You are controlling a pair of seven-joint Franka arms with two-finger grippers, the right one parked.
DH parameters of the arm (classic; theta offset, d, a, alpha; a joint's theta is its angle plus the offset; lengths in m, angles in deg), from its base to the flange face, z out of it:
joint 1: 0 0.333 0 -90
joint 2: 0 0 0 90
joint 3: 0 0.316 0.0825 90
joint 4: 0 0 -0.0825 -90
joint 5: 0 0.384 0 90
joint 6: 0 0 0.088 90
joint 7: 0 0.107 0 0
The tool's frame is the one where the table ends.
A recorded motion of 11 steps. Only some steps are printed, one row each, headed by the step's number.
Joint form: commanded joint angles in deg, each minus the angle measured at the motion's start. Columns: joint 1, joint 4, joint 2, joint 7, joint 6, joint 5, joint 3.
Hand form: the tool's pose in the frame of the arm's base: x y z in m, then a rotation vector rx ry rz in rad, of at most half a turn. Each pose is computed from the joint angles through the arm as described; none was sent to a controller.
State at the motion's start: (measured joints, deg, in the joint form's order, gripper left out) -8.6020 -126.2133 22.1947 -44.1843 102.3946 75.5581 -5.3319
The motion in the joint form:
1: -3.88 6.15 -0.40 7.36 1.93 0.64 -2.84
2: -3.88 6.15 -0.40 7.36 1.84 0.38 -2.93
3: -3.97 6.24 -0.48 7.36 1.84 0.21 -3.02
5: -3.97 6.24 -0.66 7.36 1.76 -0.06 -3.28
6: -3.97 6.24 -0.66 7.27 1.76 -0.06 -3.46
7: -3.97 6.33 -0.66 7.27 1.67 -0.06 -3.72
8: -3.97 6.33 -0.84 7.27 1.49 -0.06 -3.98
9: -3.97 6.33 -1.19 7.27 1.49 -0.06 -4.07
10: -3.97 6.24 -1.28 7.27 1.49 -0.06 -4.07
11: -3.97 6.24 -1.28 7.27 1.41 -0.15 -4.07
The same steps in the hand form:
1: 0.5422 -0.1185 0.2426 -1.8927 0.5397 -0.0556
2: 0.5417 -0.1191 0.2425 -1.8955 0.5378 -0.0529
3: 0.5418 -0.1210 0.2437 -1.8981 0.5373 -0.0561
5: 0.5411 -0.1233 0.2452 -1.9018 0.5362 -0.0584
6: 0.5407 -0.1250 0.2452 -1.9026 0.5378 -0.0614
7: 0.5407 -0.1273 0.2459 -1.9025 0.5401 -0.0648
8: 0.5403 -0.1294 0.2478 -1.9014 0.5405 -0.0688
9: 0.5405 -0.1304 0.2512 -1.9021 0.5381 -0.0758
10: 0.5402 -0.1302 0.2515 -1.9018 0.5381 -0.0759
11: 0.5400 -0.1301 0.2514 -1.9022 0.5364 -0.0741

